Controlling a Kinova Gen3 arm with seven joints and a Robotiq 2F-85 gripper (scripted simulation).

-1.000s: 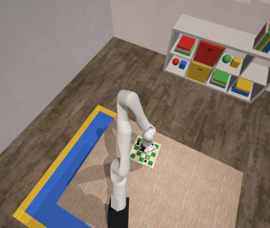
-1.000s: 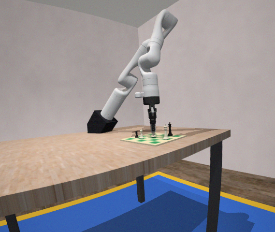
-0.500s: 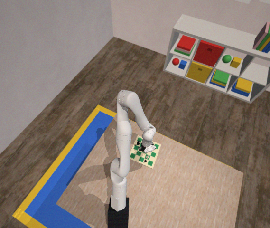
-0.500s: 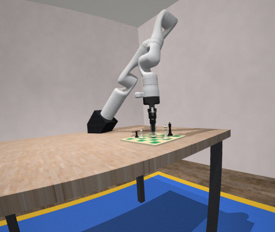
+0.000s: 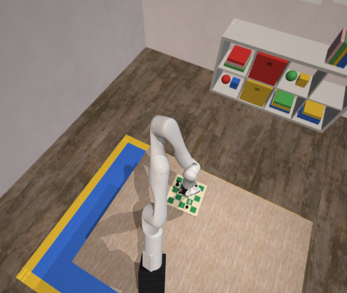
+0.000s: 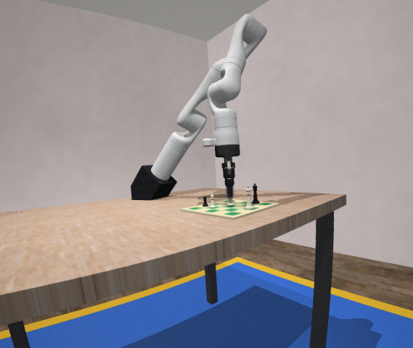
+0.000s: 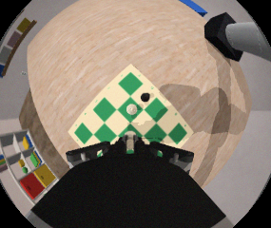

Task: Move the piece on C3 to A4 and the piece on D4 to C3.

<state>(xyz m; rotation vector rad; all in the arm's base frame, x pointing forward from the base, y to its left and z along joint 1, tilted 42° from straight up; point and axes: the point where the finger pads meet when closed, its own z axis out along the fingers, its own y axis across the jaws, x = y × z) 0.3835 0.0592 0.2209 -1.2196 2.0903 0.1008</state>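
The green-and-cream chessboard is 50 mm below my hand. From my hand the other things lie so: tall black piece 90 mm to the left, 10 mm below, 10 mm ahead; then white pawn 50 mm to the right, 20 mm below, 20 mm behind; then tall white piece 70 mm ahead, 30 mm to the left, 10 mm below.
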